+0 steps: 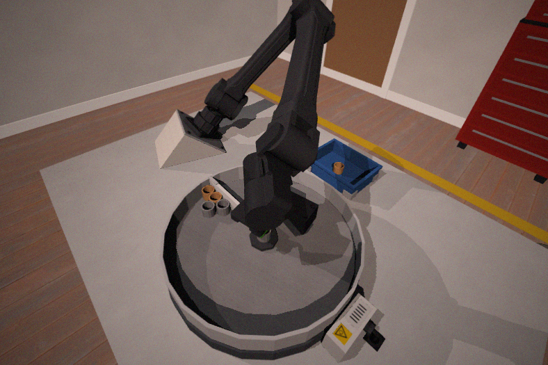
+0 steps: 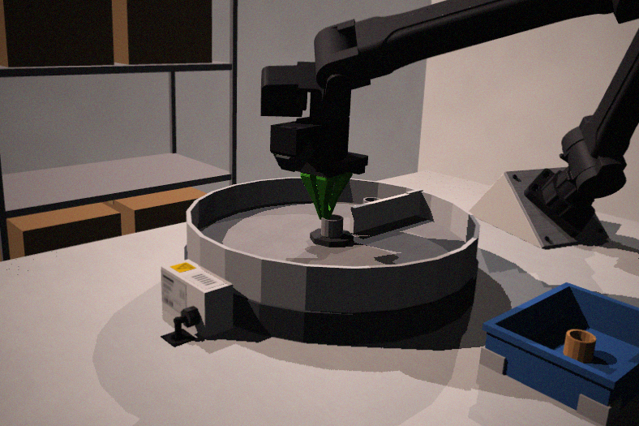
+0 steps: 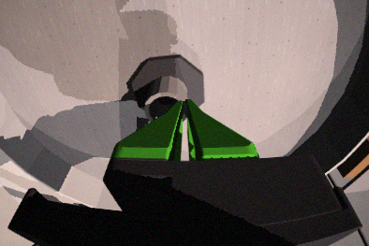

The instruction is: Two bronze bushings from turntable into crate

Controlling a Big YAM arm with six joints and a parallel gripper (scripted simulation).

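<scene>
My hand is 10 mm to the right of the turntable and 40 mm above it. Round my hand: blue crate 10 mm behind, 380 mm to the left, 70 mm below.
</scene>
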